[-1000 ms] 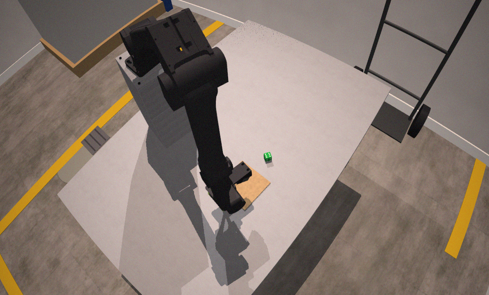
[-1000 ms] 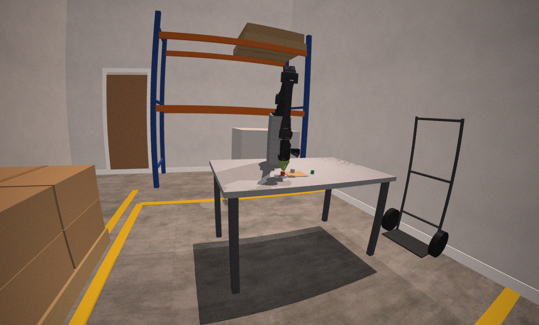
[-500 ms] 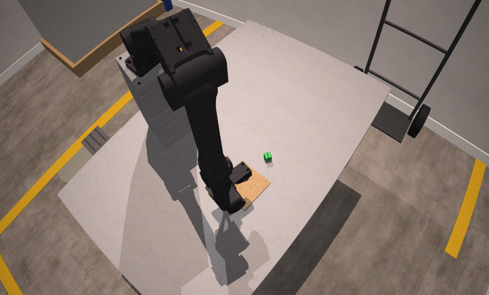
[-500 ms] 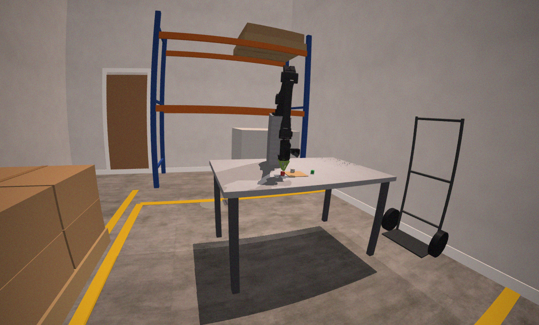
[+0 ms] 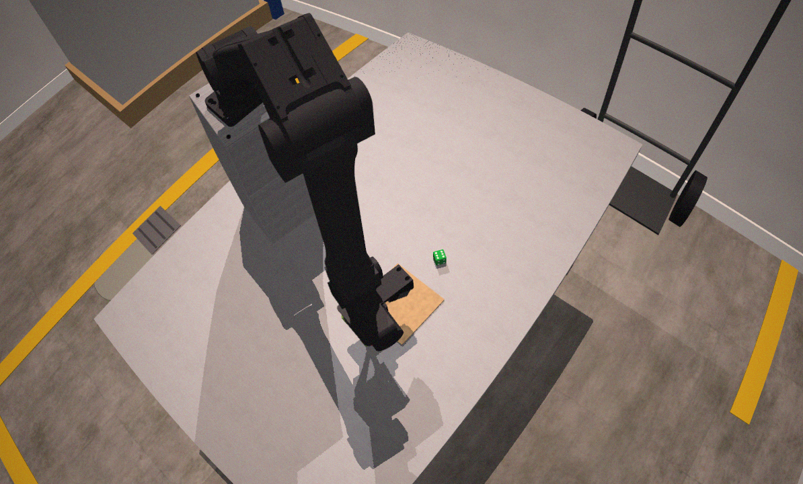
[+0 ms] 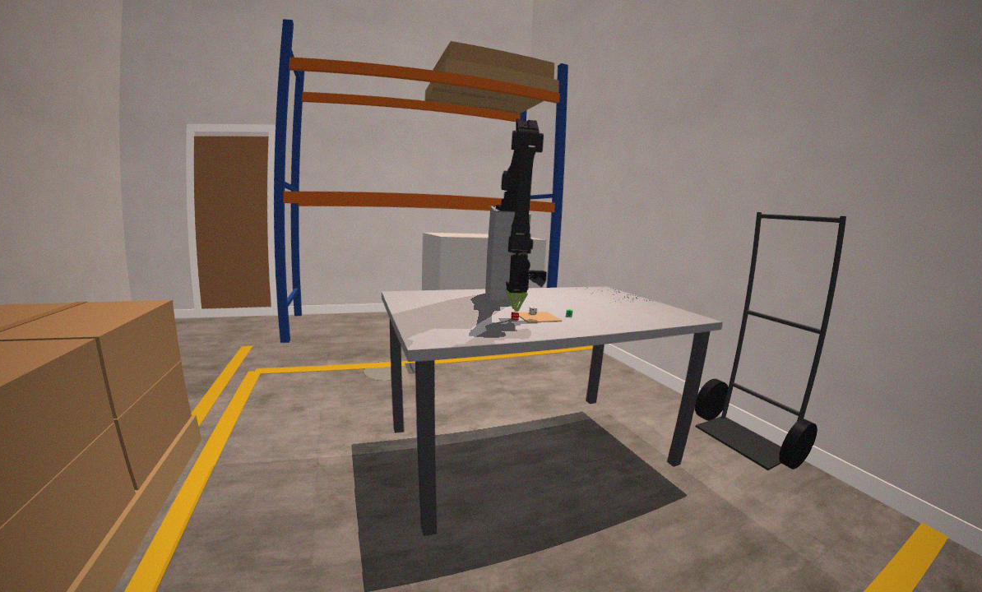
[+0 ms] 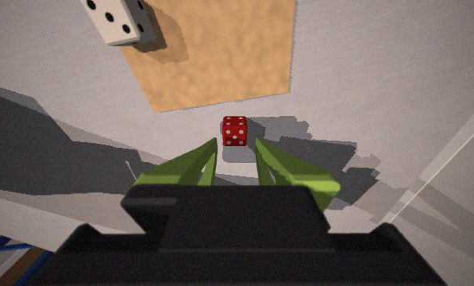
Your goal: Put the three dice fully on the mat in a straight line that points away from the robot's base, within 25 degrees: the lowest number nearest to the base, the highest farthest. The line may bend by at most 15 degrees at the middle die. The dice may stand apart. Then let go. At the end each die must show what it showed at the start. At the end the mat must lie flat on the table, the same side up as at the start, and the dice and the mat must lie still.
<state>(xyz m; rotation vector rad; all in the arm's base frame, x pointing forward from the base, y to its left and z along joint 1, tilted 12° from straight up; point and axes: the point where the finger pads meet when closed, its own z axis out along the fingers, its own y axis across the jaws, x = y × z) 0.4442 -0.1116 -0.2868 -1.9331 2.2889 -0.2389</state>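
My gripper is now 3 cm above the red die. From my hand the other things lie so: green die 1 cm behind, 24 cm to the left, 3 cm below; tan mat 1 cm behind, 10 cm to the left, 4 cm below; white die 6 cm behind, 10 cm to the left, 3 cm below.
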